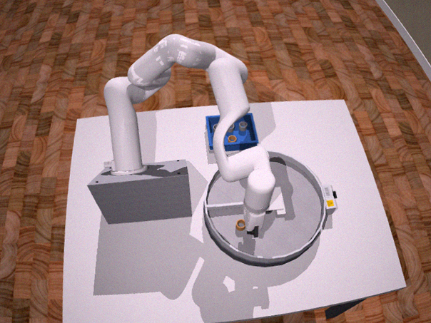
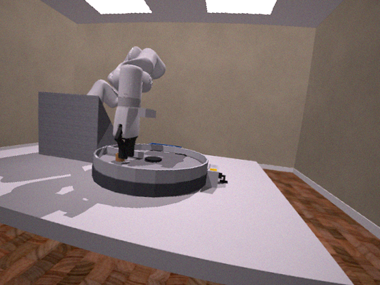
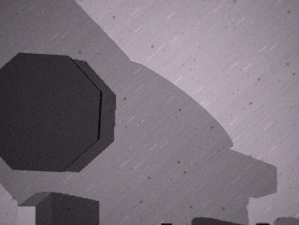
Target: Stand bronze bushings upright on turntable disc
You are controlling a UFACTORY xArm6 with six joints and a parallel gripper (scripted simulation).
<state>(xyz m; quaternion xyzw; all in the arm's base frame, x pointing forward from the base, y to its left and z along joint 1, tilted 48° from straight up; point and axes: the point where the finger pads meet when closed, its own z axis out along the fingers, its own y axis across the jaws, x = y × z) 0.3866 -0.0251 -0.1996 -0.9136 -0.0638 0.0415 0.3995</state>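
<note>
Now: hand 42 cm to the right of the blue crate, 7 cm above it and 4 cm past it. Round my hand: turntable disc: 9 cm to the left, 6 cm ahead, 4 cm below.
</note>
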